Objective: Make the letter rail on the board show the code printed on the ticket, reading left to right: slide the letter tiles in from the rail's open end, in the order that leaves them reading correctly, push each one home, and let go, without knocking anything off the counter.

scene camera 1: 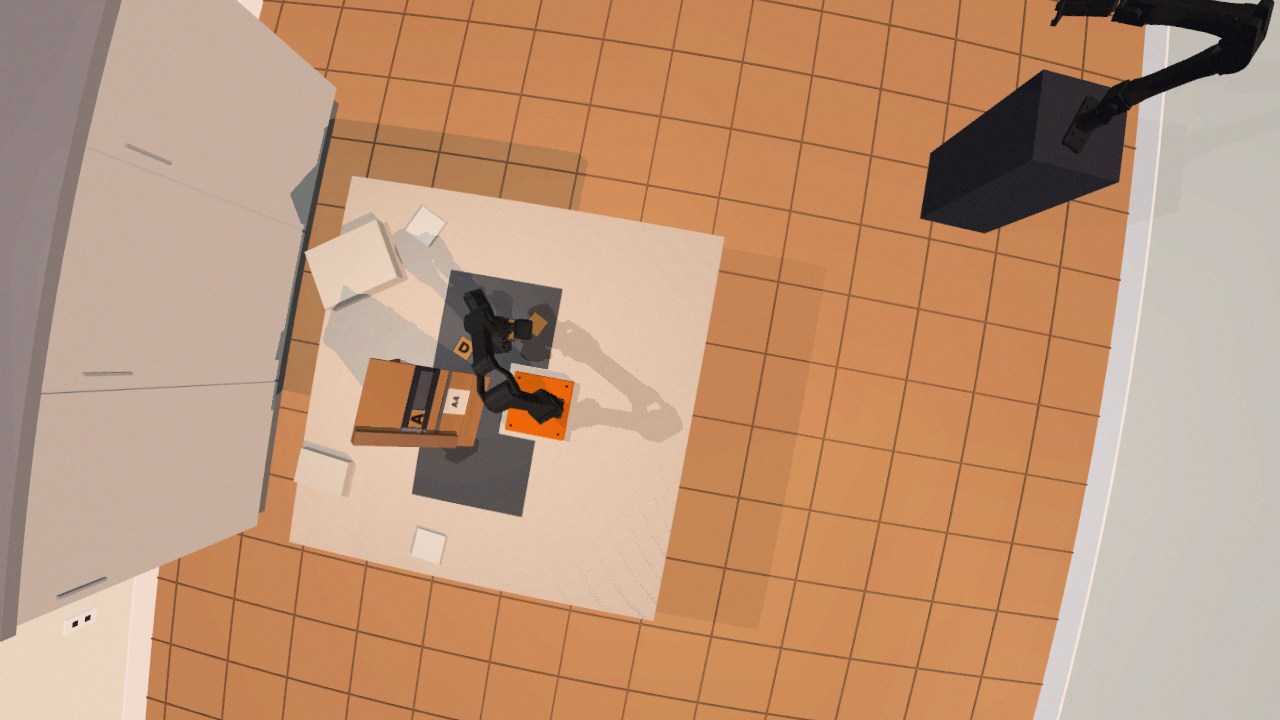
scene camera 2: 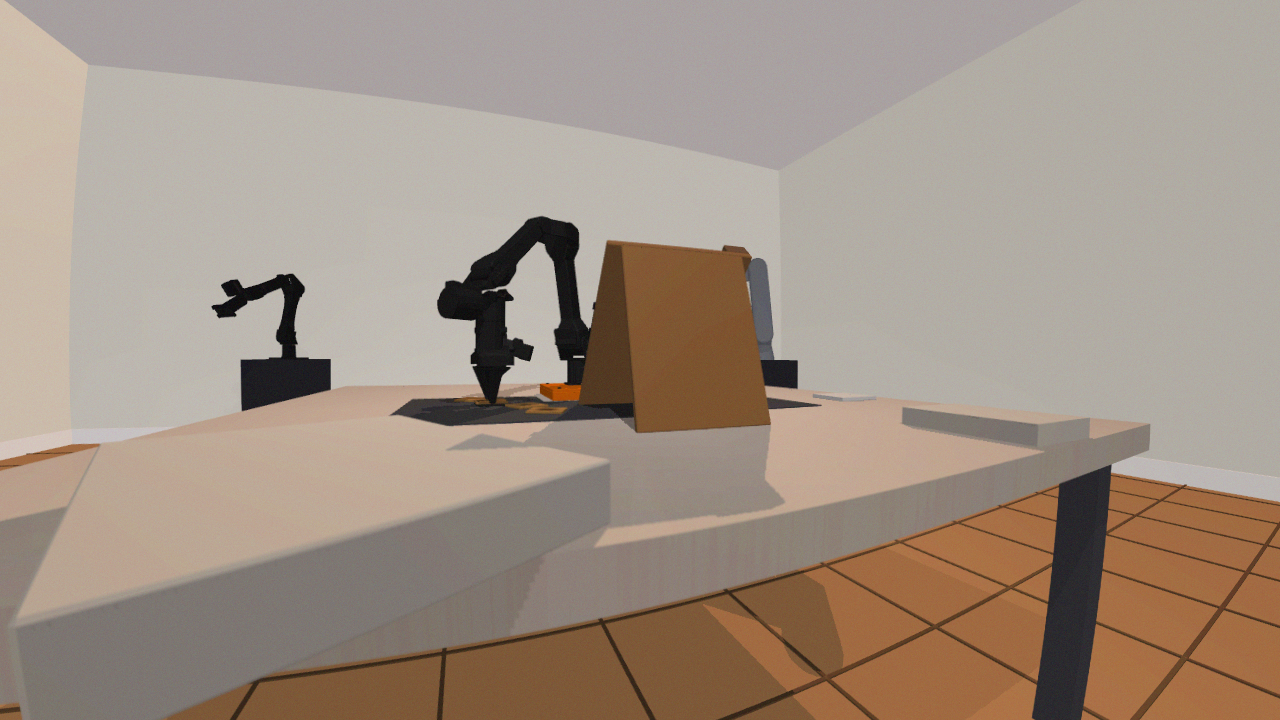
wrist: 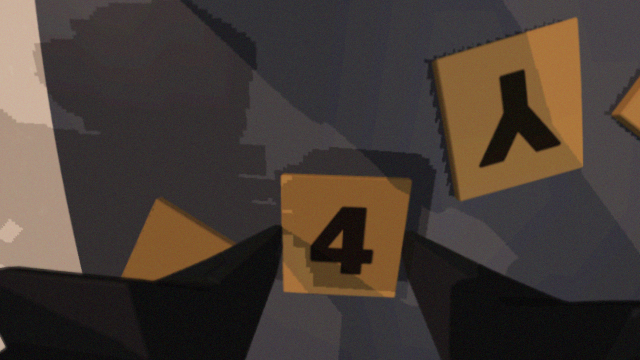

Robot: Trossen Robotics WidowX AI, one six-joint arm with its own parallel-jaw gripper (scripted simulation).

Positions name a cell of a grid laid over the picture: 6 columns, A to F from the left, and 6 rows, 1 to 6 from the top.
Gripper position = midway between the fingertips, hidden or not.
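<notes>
Scene camera 2 shows my gripper (scene camera 2: C4) and a brown board (scene camera 2: D3). Scene camera 1 shows my gripper (scene camera 1: C3). The wrist view also shows my gripper (wrist: D4).
</notes>
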